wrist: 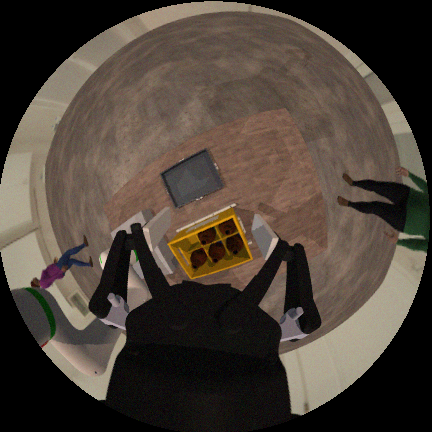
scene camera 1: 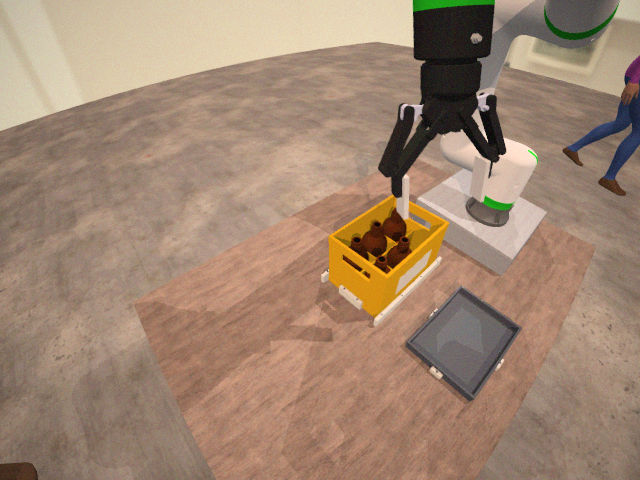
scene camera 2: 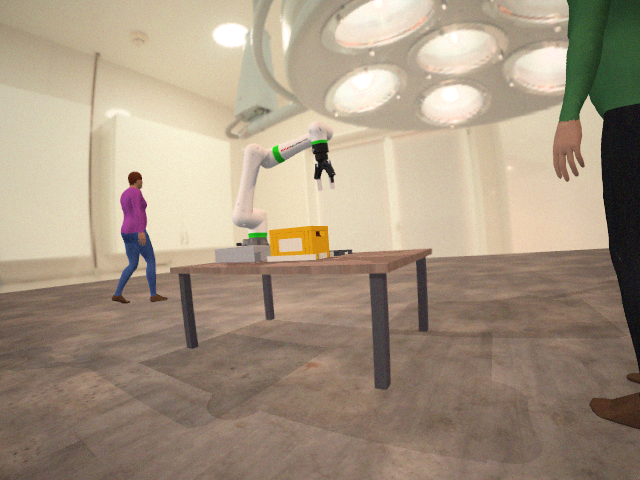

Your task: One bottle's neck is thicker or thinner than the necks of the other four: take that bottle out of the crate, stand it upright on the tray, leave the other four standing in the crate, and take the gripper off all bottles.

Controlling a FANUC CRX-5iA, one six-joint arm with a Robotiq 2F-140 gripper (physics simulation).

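Where they show: gripper, fingertip midpoint: (wrist: 211, 219) (scene camera 1: 440, 205) (scene camera 2: 326, 189); arm's base, origin of the base link: (scene camera 1: 486, 212).
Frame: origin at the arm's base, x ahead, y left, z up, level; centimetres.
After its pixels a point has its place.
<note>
The yellow crate (scene camera 1: 350, 284) @(x 54.4, y -12.1, z -2.9 cm) (scene camera 2: 312, 248) @(x 54.4, y -20.2, z -2.5 cm) (wrist: 222, 269) @(x 42.4, y -20.4, z 9.2 cm) holds five brown bottles, all upright; one compartment on the tray side, at the robot-base end, is empty. In scene camera 1 the bottle at the robot-base end (scene camera 1: 394, 227) @(x 34.0, y -14.7, z 3.5 cm) (wrist: 199, 259) @(x 33.5, y -15.5, z 4.1 cm) seems to have a thinner, more pointed neck than another bottle (scene camera 1: 374, 241) @(x 43.0, y -14.6, z 3.7 cm) (wrist: 216, 251) @(x 42.0, y -14.5, z 4.1 cm), though its top is close to a fingertip in that view. The wrist view is too dark to compare necks. The grey tray (scene camera 1: 465, 335) @(x 41.6, y 17.3, z -7.9 cm) (wrist: 192, 179) @(x 43.2, y 16.7, z -7.9 cm) has no bottle on it. My gripper (scene camera 1: 442, 204) @(x 52.1, y 3.7, z 30.6 cm) (scene camera 2: 326, 186) @(x 52.1, y 3.7, z 30.6 cm) (wrist: 211, 219) @(x 52.1, y 3.7, z 30.6 cm) is open and empty, high above the crate, pointing down.
White strips (scene camera 1: 408, 291) @(x 42.9, y -0.9, z -5.6 cm) edge the crate's base. The robot's grey base block (scene camera 1: 480, 242) @(x 14.3, y 5.1, z -1.4 cm) (scene camera 2: 235, 254) @(x -1.8, y -19.9, z -3.5 cm) stands close to the crate on the wooden table (scene camera 1: 248, 351) @(x 84.5, y -16.8, z -8.5 cm) (scene camera 2: 310, 266) @(x 72.3, y -51.8, z -8.8 cm). One person (scene camera 2: 134, 227) stands behind the robot, another (scene camera 2: 615, 155) farther off on the opposite side.
</note>
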